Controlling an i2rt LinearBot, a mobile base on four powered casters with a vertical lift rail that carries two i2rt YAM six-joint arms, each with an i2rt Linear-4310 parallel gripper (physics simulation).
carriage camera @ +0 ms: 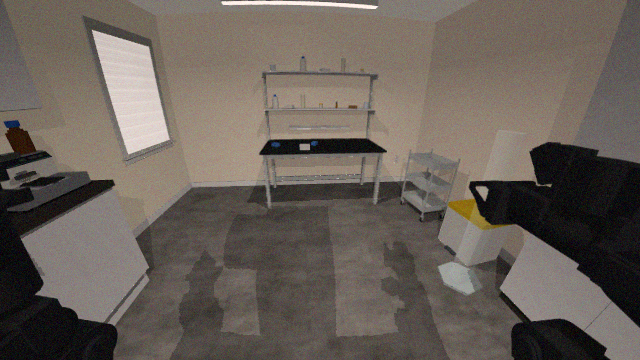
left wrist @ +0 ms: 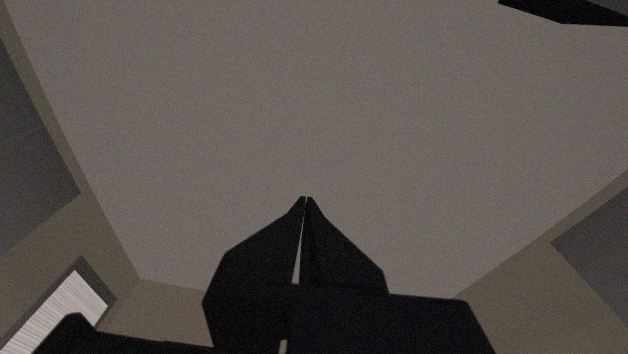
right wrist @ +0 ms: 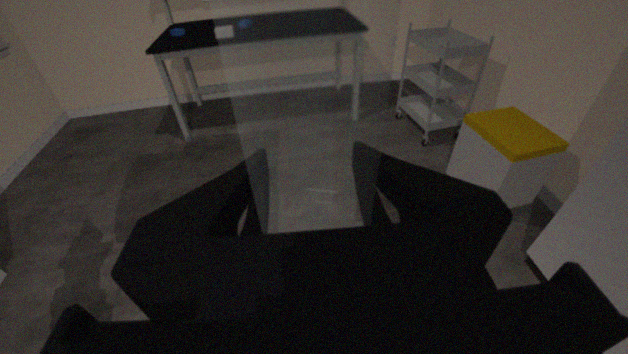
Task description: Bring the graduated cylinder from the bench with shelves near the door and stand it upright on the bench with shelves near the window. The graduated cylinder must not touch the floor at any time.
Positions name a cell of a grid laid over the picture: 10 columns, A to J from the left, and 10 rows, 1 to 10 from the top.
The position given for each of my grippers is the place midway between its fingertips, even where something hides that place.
I see my left gripper (left wrist: E6), my right gripper (carriage camera: H6), a graduated cylinder (carriage camera: H8), a white cabinet (carriage camera: B7), a window (carriage camera: B2), a bench with shelves (carriage camera: F5) and a yellow-lidded bin (carriage camera: H6).
The graduated cylinder shows as well in the right wrist view (right wrist: E3). My right gripper also shows in the right wrist view (right wrist: E5). The yellow-lidded bin also shows in the right wrist view (right wrist: I5). The left wrist view does not show the graduated cylinder: it is out of frame.
